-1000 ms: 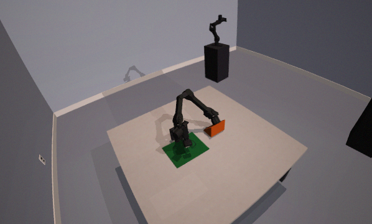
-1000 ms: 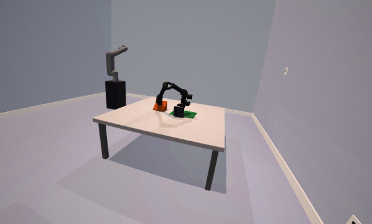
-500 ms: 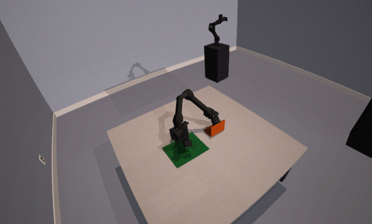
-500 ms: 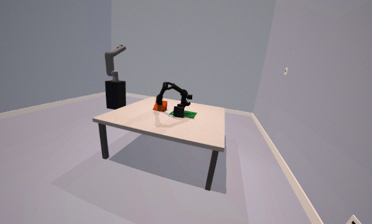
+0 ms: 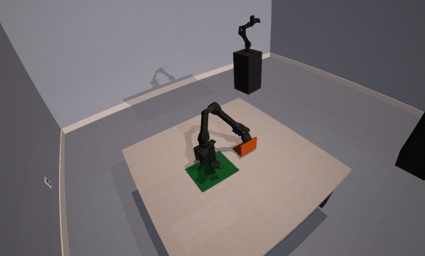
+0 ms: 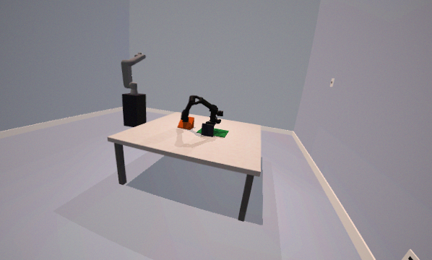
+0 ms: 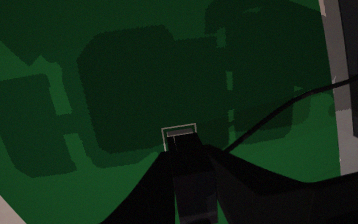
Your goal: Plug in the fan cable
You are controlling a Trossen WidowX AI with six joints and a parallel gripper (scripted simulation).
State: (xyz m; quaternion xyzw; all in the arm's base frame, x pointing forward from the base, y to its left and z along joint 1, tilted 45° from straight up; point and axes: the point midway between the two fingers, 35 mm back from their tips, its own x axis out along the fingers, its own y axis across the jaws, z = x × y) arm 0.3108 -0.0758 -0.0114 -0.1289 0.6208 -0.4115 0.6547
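The black plug lies 1 cm behind my gripper tip and 1 cm above it. Also, from my gripper tip: green board (4 cm below, 2 cm ahead, 1 cm to the left); then black fan (13 cm to the right, 3 cm above, 2 cm behind).
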